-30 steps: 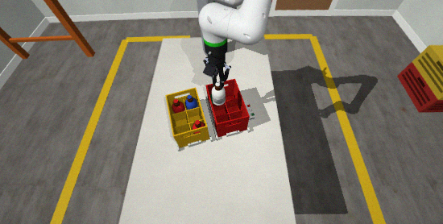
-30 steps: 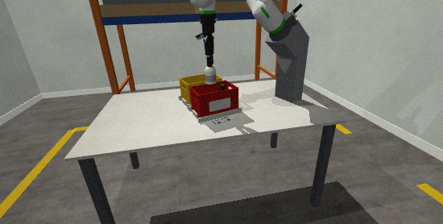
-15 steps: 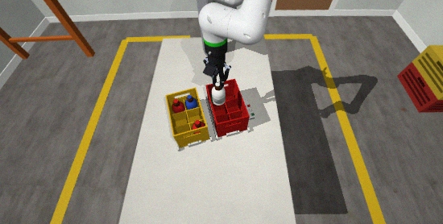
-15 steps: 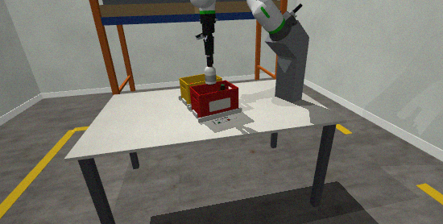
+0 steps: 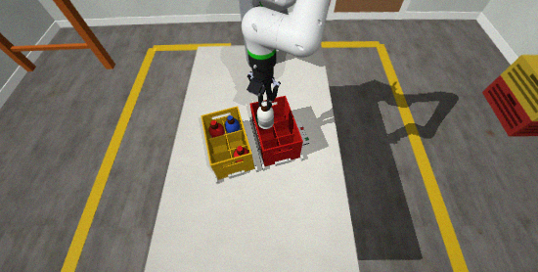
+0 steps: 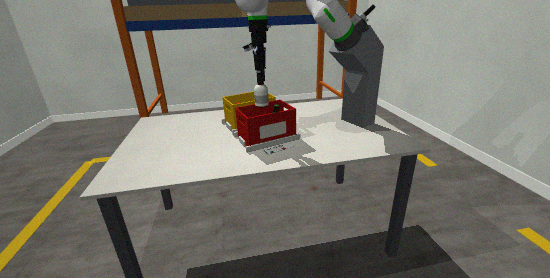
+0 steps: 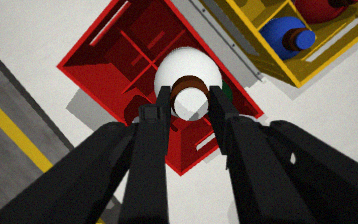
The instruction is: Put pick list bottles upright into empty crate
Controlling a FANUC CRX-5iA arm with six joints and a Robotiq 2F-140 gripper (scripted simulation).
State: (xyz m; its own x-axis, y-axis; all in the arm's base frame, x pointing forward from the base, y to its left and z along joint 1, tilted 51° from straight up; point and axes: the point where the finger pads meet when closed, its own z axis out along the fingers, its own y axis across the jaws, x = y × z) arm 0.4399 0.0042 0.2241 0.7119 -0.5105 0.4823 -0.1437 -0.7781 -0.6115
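My gripper is now 80 mm above the white-capped bottle. From my hand the other things lie so: green-label bottle (250 mm below, 70 mm behind, 50 mm to the right); red crate (260 mm below, 40 mm to the left, 20 mm behind); blue-labelled bottle (250 mm below, 180 mm to the right, 10 mm ahead).
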